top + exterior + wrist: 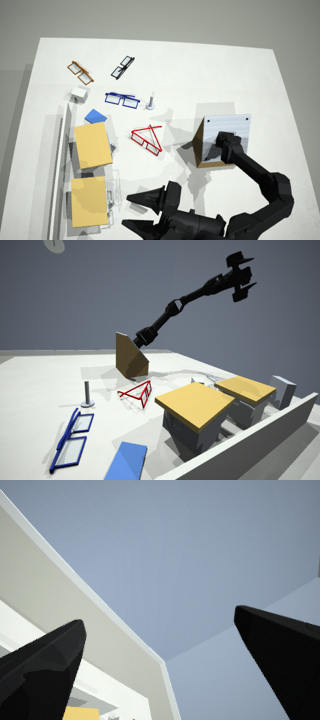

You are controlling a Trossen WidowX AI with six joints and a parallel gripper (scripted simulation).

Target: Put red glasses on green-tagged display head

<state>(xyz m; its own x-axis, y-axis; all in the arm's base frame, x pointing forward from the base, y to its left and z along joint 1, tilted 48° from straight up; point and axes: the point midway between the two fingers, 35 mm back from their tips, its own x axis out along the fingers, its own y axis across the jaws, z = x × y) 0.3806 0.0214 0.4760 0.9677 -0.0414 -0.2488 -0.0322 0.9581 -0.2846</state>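
Right now my gripper tip is 8 cm past the grey post, 58 cm to the left of it and 48 cm above it. The rest, counted from my gripper tip: low wall: 26 cm ahead, 20 cm to the right, 45 cm below; blue flat tag: 16 cm ahead, 49 cm to the right, 50 cm below.
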